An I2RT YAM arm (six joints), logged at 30 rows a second.
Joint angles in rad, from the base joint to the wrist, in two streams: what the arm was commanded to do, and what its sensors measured. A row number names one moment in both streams.
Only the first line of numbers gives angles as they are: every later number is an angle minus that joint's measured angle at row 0.
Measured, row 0:
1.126 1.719 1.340 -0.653 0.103 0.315
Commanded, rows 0 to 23:
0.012 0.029 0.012 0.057 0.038 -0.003
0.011 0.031 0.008 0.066 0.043 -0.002
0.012 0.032 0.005 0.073 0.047 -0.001
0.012 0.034 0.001 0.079 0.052 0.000
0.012 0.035 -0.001 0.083 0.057 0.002
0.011 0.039 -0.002 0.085 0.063 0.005
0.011 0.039 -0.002 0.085 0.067 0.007
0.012 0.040 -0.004 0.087 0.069 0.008
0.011 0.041 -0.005 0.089 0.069 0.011
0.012 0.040 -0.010 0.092 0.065 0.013
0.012 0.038 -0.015 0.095 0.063 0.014
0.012 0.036 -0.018 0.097 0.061 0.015
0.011 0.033 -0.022 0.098 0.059 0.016
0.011 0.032 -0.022 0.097 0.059 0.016
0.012 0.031 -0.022 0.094 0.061 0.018
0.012 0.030 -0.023 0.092 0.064 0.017
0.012 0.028 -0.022 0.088 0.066 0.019
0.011 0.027 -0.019 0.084 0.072 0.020
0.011 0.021 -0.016 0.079 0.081 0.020
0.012 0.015 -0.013 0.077 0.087 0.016
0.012 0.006 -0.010 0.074 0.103 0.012
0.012 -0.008 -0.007 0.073 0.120 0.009
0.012 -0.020 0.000 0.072 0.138 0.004
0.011 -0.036 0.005 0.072 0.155 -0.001
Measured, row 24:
0.005 0.036 -0.005 0.060 0.062 0.017
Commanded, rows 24 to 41:
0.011 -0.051 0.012 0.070 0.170 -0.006
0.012 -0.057 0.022 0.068 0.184 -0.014
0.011 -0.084 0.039 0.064 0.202 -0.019
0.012 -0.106 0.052 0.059 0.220 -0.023
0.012 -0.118 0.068 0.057 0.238 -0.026
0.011 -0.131 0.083 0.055 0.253 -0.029
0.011 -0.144 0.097 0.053 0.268 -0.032
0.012 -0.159 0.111 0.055 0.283 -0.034
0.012 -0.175 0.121 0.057 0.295 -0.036
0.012 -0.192 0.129 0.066 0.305 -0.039
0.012 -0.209 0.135 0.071 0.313 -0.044
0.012 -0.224 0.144 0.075 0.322 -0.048
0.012 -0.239 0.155 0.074 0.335 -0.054
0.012 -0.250 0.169 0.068 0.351 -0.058
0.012 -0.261 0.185 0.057 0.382 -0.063
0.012 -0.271 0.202 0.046 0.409 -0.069
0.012 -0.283 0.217 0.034 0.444 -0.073
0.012 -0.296 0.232 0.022 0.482 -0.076
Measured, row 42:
0.006 -0.195 0.117 -0.023 0.311 -0.041
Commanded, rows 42 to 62:
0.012 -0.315 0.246 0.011 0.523 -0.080
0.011 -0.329 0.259 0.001 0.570 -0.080
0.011 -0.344 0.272 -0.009 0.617 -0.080
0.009 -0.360 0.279 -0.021 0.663 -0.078
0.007 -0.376 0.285 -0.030 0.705 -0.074
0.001 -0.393 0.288 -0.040 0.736 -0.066
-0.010 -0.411 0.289 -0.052 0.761 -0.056
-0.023 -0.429 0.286 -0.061 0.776 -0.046
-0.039 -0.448 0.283 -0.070 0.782 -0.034
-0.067 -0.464 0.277 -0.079 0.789 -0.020
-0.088 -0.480 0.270 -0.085 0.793 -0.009
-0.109 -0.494 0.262 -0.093 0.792 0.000
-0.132 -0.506 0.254 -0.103 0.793 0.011
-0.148 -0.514 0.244 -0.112 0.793 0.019
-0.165 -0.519 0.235 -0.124 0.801 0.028
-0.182 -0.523 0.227 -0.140 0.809 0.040
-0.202 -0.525 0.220 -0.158 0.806 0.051
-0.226 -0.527 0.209 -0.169 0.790 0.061
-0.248 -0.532 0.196 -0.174 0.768 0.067
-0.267 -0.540 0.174 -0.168 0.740 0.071
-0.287 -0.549 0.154 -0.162 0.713 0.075
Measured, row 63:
-0.229 -0.505 0.196 -0.201 0.736 0.026
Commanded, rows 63 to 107:
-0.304 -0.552 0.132 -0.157 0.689 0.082
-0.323 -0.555 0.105 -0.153 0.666 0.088
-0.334 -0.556 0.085 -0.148 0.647 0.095
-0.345 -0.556 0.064 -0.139 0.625 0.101
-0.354 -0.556 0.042 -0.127 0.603 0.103
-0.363 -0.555 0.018 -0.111 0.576 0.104
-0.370 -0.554 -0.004 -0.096 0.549 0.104
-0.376 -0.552 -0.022 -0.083 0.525 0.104
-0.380 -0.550 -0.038 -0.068 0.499 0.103
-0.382 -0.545 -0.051 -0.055 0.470 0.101
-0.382 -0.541 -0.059 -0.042 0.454 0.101
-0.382 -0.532 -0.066 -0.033 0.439 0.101
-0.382 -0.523 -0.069 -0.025 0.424 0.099
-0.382 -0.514 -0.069 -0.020 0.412 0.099
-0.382 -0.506 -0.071 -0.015 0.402 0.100
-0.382 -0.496 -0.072 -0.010 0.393 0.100
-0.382 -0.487 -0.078 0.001 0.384 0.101
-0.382 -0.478 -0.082 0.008 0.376 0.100
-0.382 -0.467 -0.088 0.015 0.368 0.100
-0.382 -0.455 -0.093 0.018 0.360 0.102
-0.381 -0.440 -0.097 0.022 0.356 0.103
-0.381 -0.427 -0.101 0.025 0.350 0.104
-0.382 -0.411 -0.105 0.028 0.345 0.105
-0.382 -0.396 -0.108 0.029 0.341 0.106
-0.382 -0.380 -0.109 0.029 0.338 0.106
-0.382 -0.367 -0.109 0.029 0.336 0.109
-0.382 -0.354 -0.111 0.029 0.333 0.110
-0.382 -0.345 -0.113 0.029 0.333 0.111
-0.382 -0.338 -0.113 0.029 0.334 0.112
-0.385 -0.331 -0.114 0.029 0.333 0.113
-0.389 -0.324 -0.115 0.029 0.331 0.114
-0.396 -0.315 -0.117 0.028 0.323 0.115
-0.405 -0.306 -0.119 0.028 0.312 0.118
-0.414 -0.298 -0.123 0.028 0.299 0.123
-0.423 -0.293 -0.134 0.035 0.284 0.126
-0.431 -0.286 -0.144 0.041 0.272 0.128
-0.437 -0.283 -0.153 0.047 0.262 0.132
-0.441 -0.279 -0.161 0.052 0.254 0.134
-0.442 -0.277 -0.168 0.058 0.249 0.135
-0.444 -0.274 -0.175 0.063 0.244 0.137
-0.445 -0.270 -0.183 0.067 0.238 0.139
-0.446 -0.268 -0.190 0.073 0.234 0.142
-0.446 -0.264 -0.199 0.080 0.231 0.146
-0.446 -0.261 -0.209 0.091 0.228 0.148
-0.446 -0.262 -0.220 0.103 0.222 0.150
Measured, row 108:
-0.442 -0.254 -0.217 -0.009 0.237 0.132
